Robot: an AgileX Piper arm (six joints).
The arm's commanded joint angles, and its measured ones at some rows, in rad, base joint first. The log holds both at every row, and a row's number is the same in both.
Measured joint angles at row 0: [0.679 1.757 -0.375 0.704 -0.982 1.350]
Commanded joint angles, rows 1 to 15: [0.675 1.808 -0.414 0.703 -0.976 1.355]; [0.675 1.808 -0.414 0.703 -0.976 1.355]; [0.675 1.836 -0.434 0.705 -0.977 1.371]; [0.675 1.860 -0.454 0.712 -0.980 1.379]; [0.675 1.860 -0.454 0.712 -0.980 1.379]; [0.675 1.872 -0.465 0.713 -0.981 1.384]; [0.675 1.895 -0.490 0.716 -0.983 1.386]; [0.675 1.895 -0.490 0.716 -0.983 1.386]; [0.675 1.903 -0.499 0.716 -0.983 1.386]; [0.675 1.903 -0.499 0.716 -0.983 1.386]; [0.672 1.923 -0.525 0.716 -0.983 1.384]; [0.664 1.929 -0.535 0.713 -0.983 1.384]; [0.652 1.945 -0.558 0.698 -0.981 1.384]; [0.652 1.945 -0.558 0.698 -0.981 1.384]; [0.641 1.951 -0.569 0.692 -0.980 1.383]
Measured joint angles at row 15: [0.663 1.937 -0.536 0.711 -0.981 1.383]
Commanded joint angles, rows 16 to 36: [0.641 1.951 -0.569 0.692 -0.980 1.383]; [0.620 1.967 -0.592 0.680 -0.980 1.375]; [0.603 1.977 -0.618 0.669 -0.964 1.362]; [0.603 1.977 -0.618 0.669 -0.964 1.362]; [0.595 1.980 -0.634 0.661 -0.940 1.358]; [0.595 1.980 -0.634 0.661 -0.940 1.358]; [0.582 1.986 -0.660 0.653 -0.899 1.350]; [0.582 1.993 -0.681 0.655 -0.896 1.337]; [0.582 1.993 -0.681 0.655 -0.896 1.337]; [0.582 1.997 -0.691 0.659 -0.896 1.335]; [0.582 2.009 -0.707 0.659 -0.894 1.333]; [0.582 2.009 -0.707 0.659 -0.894 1.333]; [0.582 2.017 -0.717 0.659 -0.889 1.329]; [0.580 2.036 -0.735 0.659 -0.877 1.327]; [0.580 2.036 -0.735 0.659 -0.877 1.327]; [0.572 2.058 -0.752 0.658 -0.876 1.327]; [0.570 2.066 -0.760 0.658 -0.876 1.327]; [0.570 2.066 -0.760 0.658 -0.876 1.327]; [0.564 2.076 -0.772 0.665 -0.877 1.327]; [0.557 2.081 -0.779 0.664 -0.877 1.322]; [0.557 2.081 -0.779 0.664 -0.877 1.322]
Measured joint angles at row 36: [0.573 2.072 -0.757 0.666 -0.880 1.343]
